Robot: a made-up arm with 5 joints.
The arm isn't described. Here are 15 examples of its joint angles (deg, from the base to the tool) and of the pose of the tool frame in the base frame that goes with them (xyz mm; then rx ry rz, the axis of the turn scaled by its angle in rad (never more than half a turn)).
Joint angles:
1: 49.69 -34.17 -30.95 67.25 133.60
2: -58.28 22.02 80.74 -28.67 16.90
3: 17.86 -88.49 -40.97 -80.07 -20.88
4: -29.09 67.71 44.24 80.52 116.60
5: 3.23 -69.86 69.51 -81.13 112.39
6: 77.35 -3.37 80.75 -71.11 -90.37
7: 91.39 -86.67 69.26 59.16 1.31
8: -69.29 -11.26 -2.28 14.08 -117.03
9: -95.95 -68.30 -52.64 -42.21 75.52
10: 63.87 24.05 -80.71 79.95 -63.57
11: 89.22 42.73 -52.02 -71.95 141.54
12: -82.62 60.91 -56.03 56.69 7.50
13: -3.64 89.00 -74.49 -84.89 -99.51
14: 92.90 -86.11 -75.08 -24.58 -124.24
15: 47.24 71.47 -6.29 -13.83 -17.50
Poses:
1: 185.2 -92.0 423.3 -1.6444 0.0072 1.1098
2: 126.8 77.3 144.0 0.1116 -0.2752 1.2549
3: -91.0 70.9 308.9 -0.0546 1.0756 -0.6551
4: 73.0 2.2 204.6 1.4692 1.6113 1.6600
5: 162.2 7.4 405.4 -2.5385 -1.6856 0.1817
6: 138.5 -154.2 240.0 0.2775 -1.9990 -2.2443
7: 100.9 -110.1 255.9 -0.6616 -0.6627 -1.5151
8: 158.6 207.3 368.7 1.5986 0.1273 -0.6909
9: 99.8 -181.0 417.0 -0.4896 2.3829 1.7962
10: 196.5 -186.7 370.9 0.0309 -1.4228 -1.9613
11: 106.4 -203.4 419.1 -2.7421 1.2200 0.0963
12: 112.7 245.8 196.4 0.3437 -0.4252 1.4902
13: 322.9 26.0 312.3 2.3105 -1.7430 -0.3796
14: 115.5 234.1 305.1 0.5349 -1.7426 1.8951
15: 243.8 -147.2 110.3 -0.1664 -0.6943 -1.1314
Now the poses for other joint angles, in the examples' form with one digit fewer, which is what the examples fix.
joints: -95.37 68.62 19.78 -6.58 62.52
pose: 69 127 84 0.061 -0.188 2.701
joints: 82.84 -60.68 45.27 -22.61 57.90
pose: 120 -131 405 -2.098 -0.806 -0.263
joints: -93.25 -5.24 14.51 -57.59 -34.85
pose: 70 196 401 2.240 -1.023 0.437
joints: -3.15 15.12 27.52 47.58 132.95
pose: 231 19 178 0.004 0.002 2.327
